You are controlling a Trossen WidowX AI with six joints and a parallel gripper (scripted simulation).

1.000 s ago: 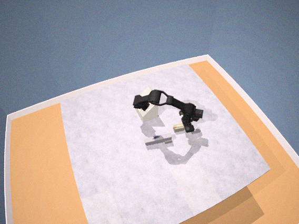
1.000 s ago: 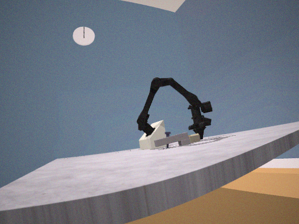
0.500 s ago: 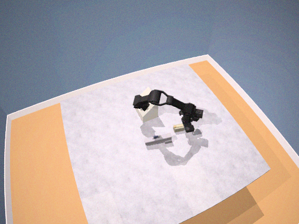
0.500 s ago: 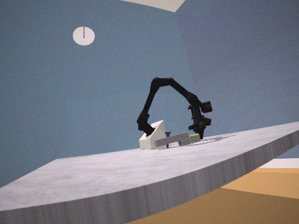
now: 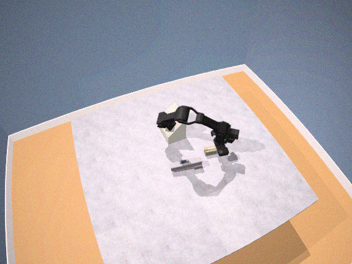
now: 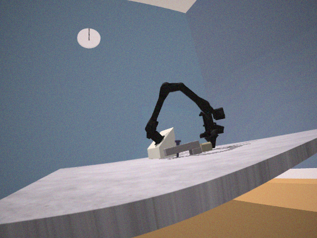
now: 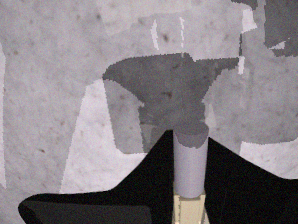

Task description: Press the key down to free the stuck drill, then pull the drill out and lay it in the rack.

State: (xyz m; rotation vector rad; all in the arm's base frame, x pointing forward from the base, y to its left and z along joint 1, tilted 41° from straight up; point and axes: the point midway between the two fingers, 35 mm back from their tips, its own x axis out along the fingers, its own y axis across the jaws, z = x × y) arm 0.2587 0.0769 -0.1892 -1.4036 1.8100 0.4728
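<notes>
The drill is 1 cm behind my gripper tip, 4 cm to the right of it and 3 cm above it. Also, from my gripper tip: olive-tan rack (2 cm behind, 5 cm to the right, 1 cm above); then holder block (1 cm behind, 23 cm to the right, 3 cm above); then key (2 cm behind, 25 cm to the right, 4 cm above).
</notes>
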